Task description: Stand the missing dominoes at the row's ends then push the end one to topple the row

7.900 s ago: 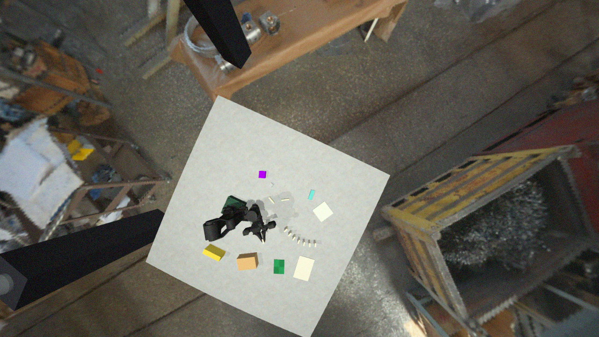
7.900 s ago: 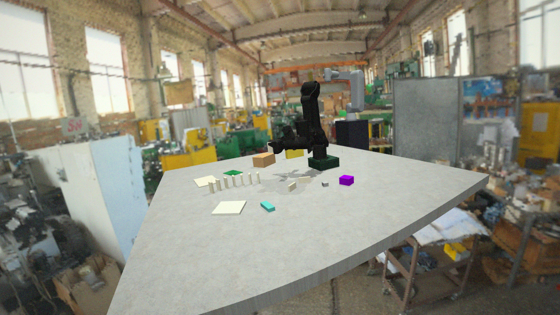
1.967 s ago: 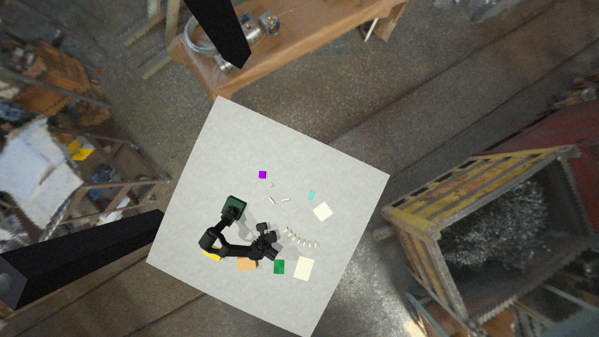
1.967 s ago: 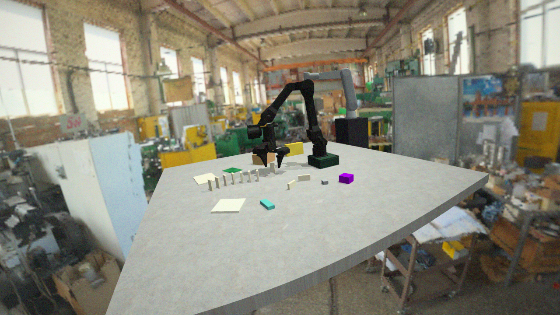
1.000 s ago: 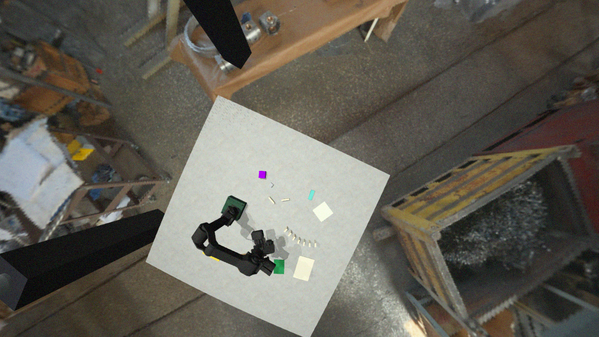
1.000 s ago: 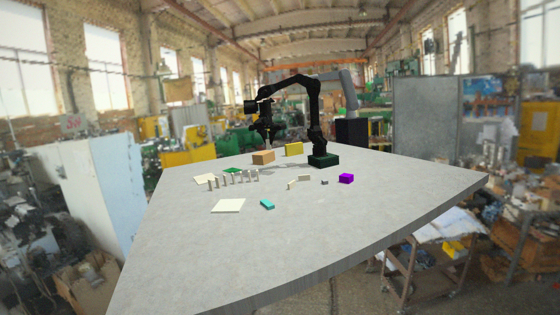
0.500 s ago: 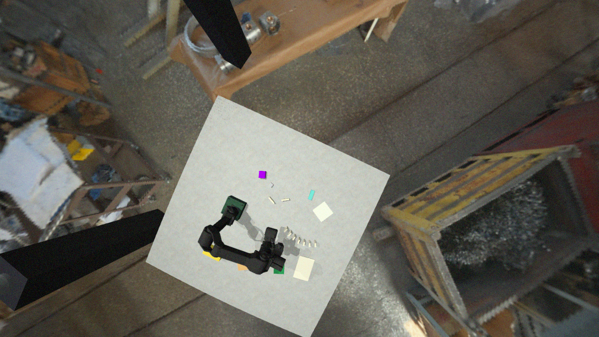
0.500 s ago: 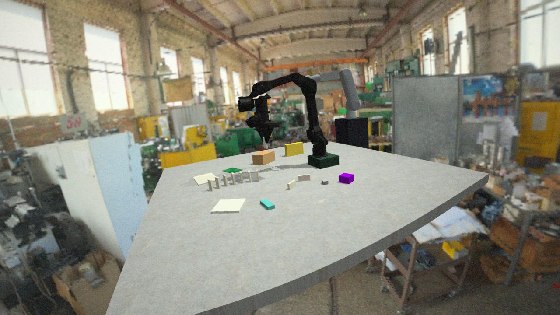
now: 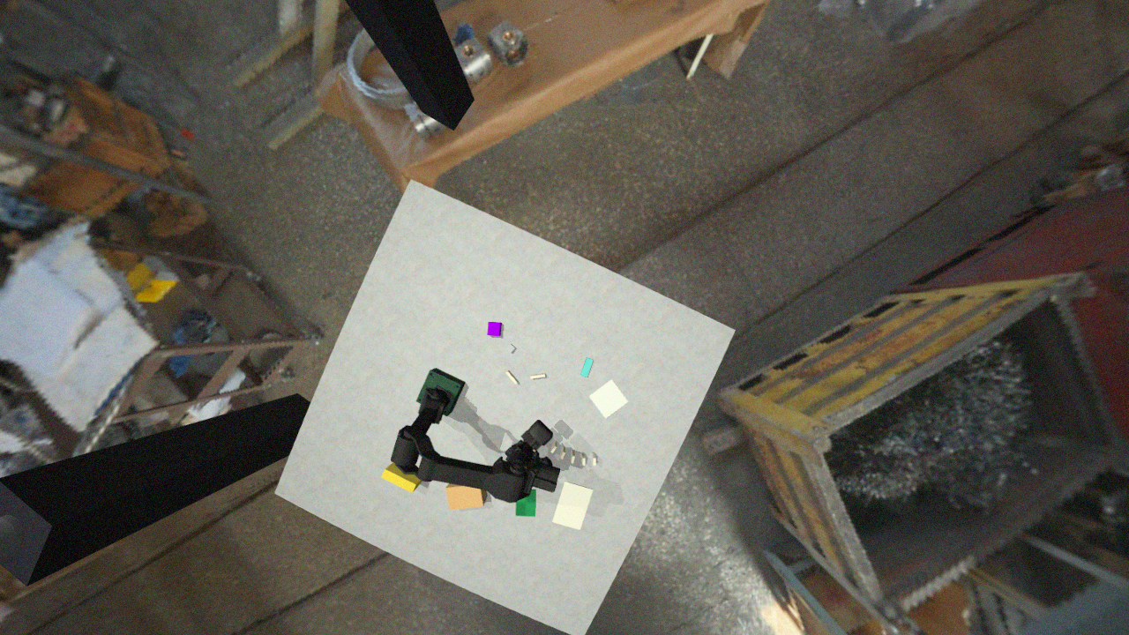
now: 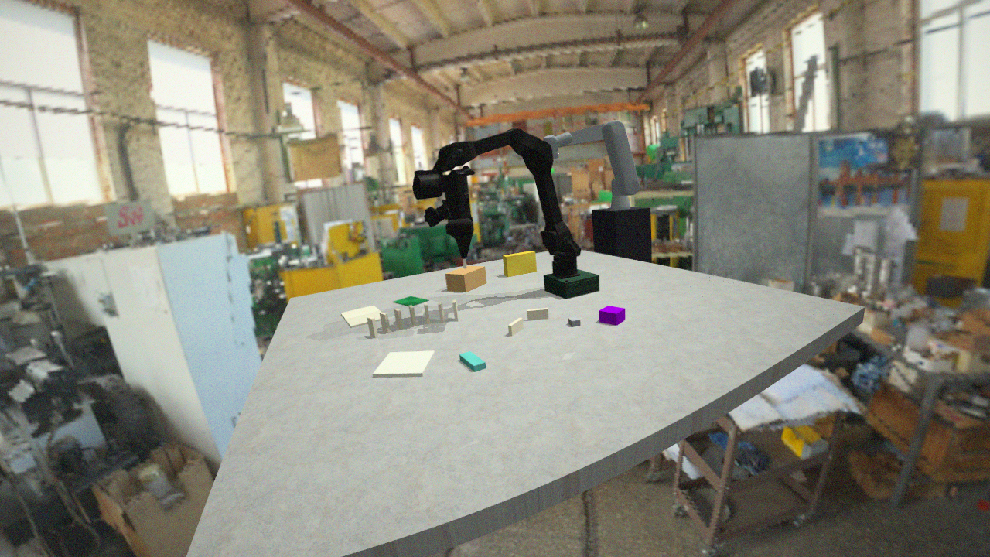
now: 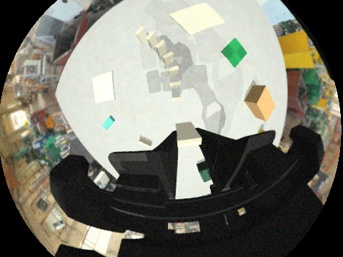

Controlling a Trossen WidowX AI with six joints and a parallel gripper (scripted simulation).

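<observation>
Right now the teal block is 27 cm to the left of my gripper tip, 15 cm below it and 6 cm ahead of it. Round my gripper tip: white tile 21 cm to the left, 19 cm ahead, 16 cm below; grey cube 20 cm behind, 18 cm to the left, 15 cm below; green tile 27 cm to the right, 16 cm below, 14 cm ahead.
</observation>
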